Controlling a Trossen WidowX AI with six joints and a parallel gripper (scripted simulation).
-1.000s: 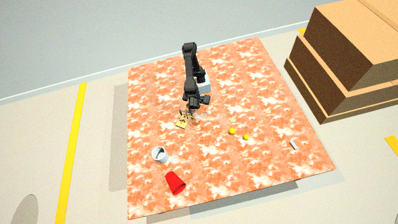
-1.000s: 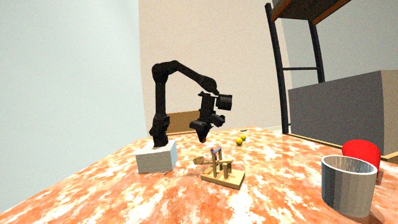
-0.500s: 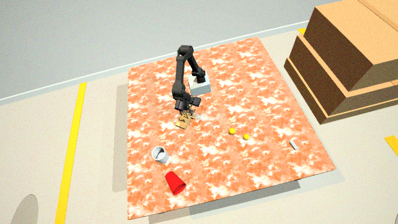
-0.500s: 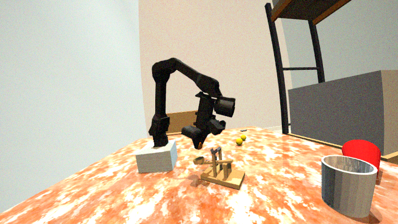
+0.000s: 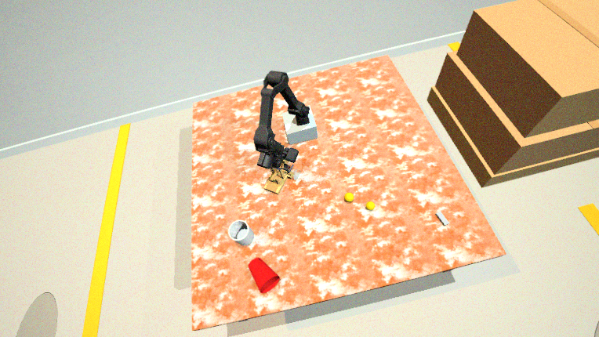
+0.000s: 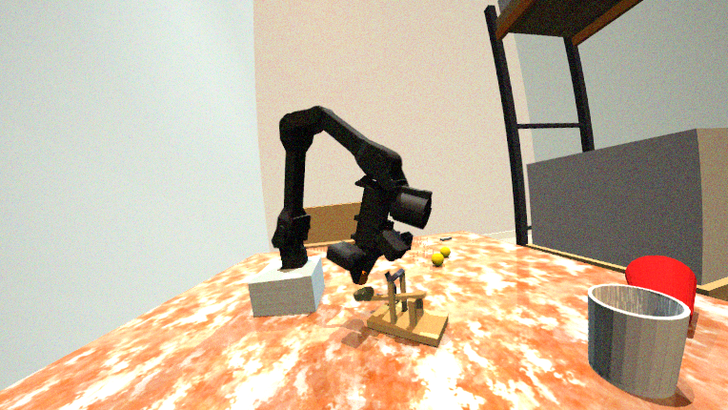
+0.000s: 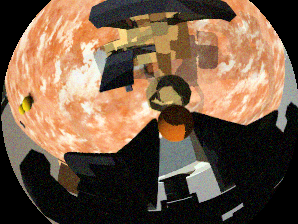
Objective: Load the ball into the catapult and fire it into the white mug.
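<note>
Now: the wooden catapult 6 cm ahead of my gripper tip, 2 cm to the right of it and 3 cm below it. Also, from my gripper tip: white mug: 35 cm ahead, 24 cm to the right, 5 cm below; small grey block: 44 cm ahead, 63 cm to the left, 8 cm below; orange ball: 1 cm above.
</note>
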